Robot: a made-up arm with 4 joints.
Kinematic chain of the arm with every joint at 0, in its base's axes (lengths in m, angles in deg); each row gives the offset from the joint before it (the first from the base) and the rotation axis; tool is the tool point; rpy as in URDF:
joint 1: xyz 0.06 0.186 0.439 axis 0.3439 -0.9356 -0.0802
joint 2: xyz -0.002 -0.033 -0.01 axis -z
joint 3: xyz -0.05 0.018 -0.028 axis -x
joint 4: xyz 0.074 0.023 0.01 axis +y
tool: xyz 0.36 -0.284 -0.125 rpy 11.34 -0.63 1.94
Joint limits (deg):
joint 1: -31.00..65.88
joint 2: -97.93..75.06
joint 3: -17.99..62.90
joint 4: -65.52..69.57
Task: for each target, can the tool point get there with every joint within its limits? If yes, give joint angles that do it. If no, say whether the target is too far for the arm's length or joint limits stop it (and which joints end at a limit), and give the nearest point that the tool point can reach.
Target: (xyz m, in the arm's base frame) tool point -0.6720 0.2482 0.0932
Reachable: no: too far | nearest point -0.3076 0.0422 0.2185 | short by 0.437 m
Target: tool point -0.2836 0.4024 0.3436
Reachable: no: joint limits stop it (at a limit: joint 1, joint 2, joint 3, joint 4) | nearest point -0.3421 0.3626 0.4930 | short by 0.165 m
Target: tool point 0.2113 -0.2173 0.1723
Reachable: yes | joints -20.51 21.69 -2.36 14.74
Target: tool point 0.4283 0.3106 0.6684
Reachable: yes | joints 19.21 -52.16 18.45 -24.73
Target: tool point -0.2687 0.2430 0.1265
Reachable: no: joint limits stop it (at a limit: joint 2, joint 3, joint 4) | nearest point -0.2204 0.0890 0.1048 | short by 0.163 m
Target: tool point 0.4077 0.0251 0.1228
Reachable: yes | joints 23.90 -12.15 -5.09 47.79
